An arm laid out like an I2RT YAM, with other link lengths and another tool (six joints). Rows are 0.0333 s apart.
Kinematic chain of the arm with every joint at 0, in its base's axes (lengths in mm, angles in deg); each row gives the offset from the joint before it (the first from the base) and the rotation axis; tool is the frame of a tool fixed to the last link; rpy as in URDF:
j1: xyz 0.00 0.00 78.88 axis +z
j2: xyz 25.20 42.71 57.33 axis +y
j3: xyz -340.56 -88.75 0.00 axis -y
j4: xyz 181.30 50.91 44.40 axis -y
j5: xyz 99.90 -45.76 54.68 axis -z
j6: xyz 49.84 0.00 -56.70 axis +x
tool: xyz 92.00 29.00 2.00 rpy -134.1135 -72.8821 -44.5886
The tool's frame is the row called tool.
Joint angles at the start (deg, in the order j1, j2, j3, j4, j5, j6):
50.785, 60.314, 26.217, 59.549, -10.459, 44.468
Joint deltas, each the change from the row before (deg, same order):
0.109, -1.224, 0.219, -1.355, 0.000, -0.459
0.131, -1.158, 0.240, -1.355, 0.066, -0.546
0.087, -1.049, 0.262, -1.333, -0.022, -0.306
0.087, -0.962, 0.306, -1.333, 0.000, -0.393
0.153, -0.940, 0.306, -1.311, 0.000, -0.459
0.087, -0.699, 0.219, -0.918, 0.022, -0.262
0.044, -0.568, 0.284, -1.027, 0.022, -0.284
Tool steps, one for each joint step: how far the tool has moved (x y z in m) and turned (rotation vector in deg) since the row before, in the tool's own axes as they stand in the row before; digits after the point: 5 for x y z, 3 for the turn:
-0.00031, -0.00316, -0.00383, 0.041, -0.029, -0.447
-0.00034, -0.00282, -0.00355, -0.033, -0.014, -0.502
-0.00034, -0.00243, -0.00320, -0.012, -0.091, -0.269
-0.00034, -0.00214, -0.00281, -0.074, -0.097, -0.336
-0.00057, -0.00221, -0.00270, -0.044, -0.143, -0.382
-0.00019, -0.00169, -0.00214, -0.010, -0.042, -0.228
-0.00027, -0.00090, -0.00148, -0.173, -0.113, -0.202

